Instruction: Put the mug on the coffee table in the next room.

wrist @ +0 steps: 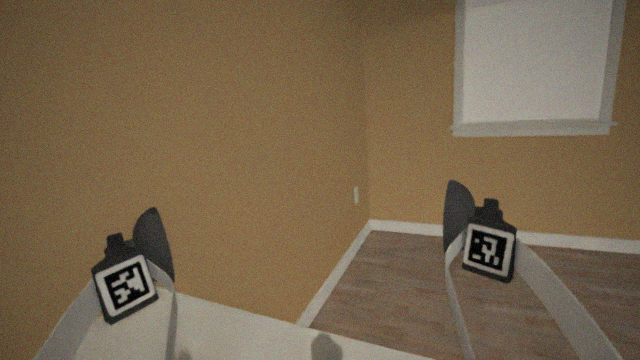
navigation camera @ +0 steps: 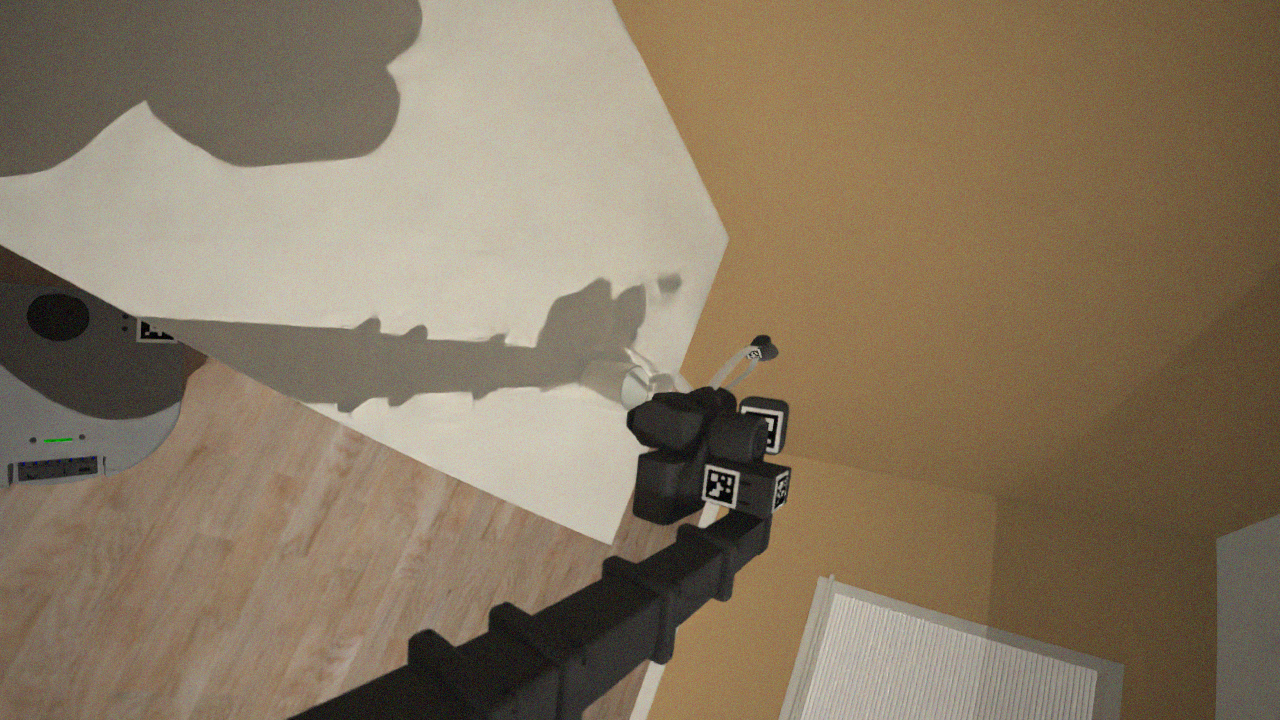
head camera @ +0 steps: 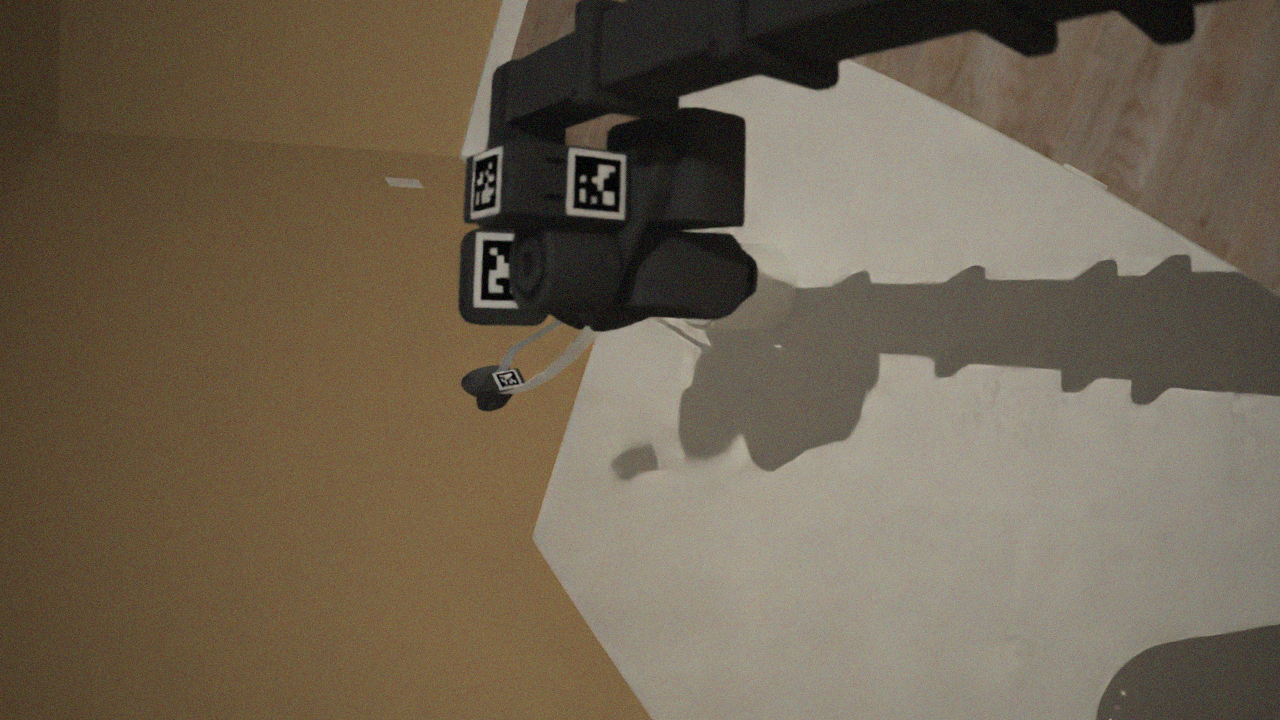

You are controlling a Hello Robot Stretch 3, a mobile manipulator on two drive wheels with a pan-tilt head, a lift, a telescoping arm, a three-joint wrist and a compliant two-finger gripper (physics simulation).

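Seen in the pictures: robot's base, origin of the base link: (navigation camera: 59, 314).
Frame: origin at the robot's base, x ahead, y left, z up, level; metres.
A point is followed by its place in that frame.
Note:
The white mug (head camera: 771, 291) {x -0.026, y -0.601, z 0.756 m} (navigation camera: 606, 380) {x -0.019, y -0.603, z 0.776 m} is on a white table top (head camera: 805, 582) {x 0.241, y -0.575, z 0.720 m} (navigation camera: 501, 205) {x 0.209, y -0.415, z 0.720 m} (wrist: 240, 327), near its edge. The wrist and gripper body partly hide it in the head and navigation views. It does not show in the wrist view. My gripper (head camera: 490, 386) (navigation camera: 760, 347) (wrist: 307, 220) {x -0.027, y -0.659, z 1.008 m} is open, its two fingers wide apart with nothing between them. It is above the table edge, pointing past the mug toward the wall and the floor corner. One finger is hidden in the head and navigation views. I cannot tell whether this white top is the coffee table.
A tan wall (head camera: 268, 447) {x 0.217, y -1.430, z 1.040 m} (navigation camera: 939, 223) {x 0.359, y -1.166, z 1.185 m} (wrist: 200, 125) stands beside the table. Wood floor (head camera: 1190, 134) {x -0.307, y -0.445, z 0.000 m} (navigation camera: 358, 555) {x -0.600, y -0.583, z 0.000 m} (wrist: 390, 295) runs along the table and to the room corner. A window (navigation camera: 948, 662) {x -1.298, y -2.488, z 1.431 m} (wrist: 535, 65) is in the wall. My base (navigation camera: 134, 438) {x -0.196, y -0.100, z 0.160 m} shows at left.

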